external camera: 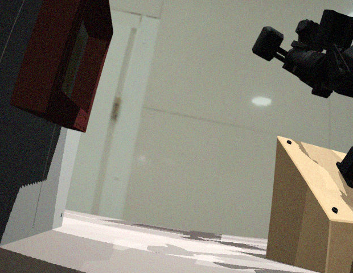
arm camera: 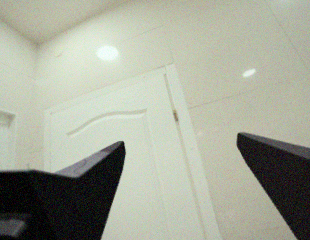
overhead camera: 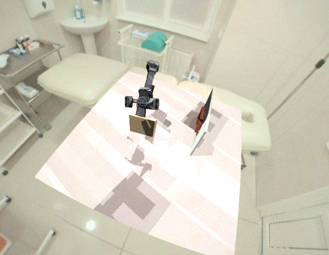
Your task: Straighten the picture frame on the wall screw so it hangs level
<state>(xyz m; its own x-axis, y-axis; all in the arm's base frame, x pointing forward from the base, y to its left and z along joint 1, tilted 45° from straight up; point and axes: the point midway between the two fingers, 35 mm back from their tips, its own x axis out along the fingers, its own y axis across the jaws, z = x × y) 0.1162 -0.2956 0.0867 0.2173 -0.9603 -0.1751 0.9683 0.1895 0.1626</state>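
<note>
My gripper tip is 340 mm short of the red picture frame, 330 mm to the right of it and 270 mm above it. Round my gripper tip: white wall panel 350 mm ahead, 350 mm to the left, 280 mm below.
</note>
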